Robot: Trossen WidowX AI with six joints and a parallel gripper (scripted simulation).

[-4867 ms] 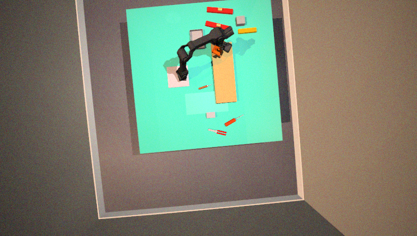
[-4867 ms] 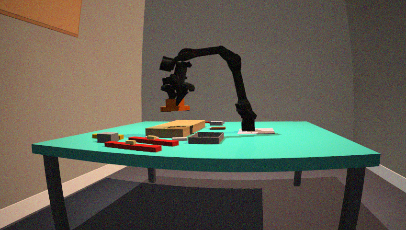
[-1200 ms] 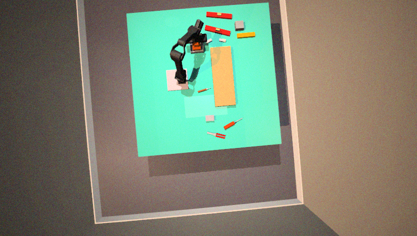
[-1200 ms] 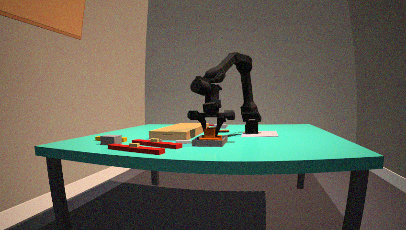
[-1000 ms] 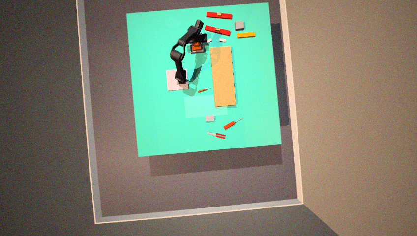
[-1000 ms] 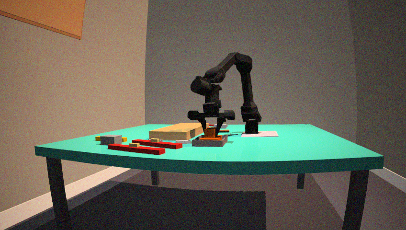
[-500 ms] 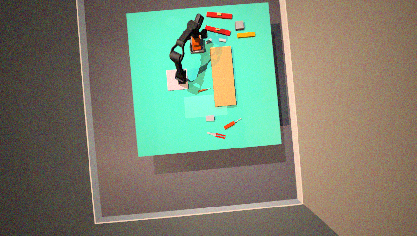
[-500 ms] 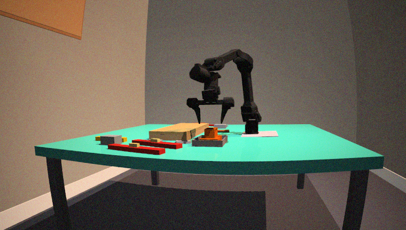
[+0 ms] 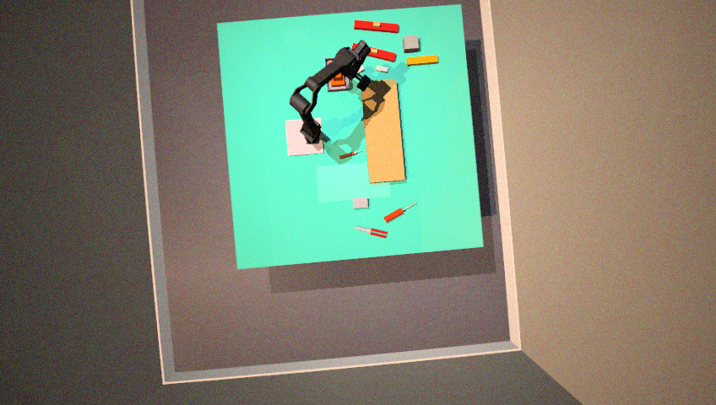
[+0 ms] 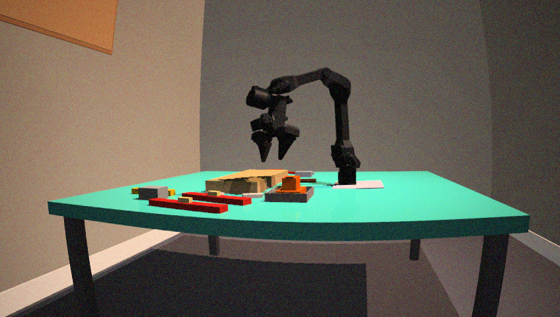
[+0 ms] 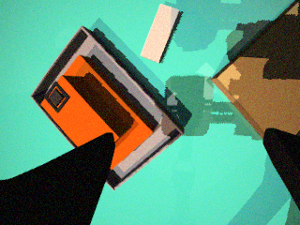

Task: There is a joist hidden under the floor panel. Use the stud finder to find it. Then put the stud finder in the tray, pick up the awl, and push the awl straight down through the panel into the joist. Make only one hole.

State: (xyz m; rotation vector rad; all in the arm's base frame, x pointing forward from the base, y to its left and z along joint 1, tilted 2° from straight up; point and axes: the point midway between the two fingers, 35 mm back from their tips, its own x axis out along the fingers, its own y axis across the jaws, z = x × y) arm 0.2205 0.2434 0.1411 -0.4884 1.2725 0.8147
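My gripper tip is now 35 cm to the left of the awl, 10 cm above it and 2 cm past it. Round my gripper tip: yellow bar: 37 cm ahead, 12 cm to the left, 10 cm below; then orange stud finder: 8 cm to the left, 8 cm behind, 6 cm below; then grey tray: 9 cm below, 8 cm behind, 7 cm to the left.
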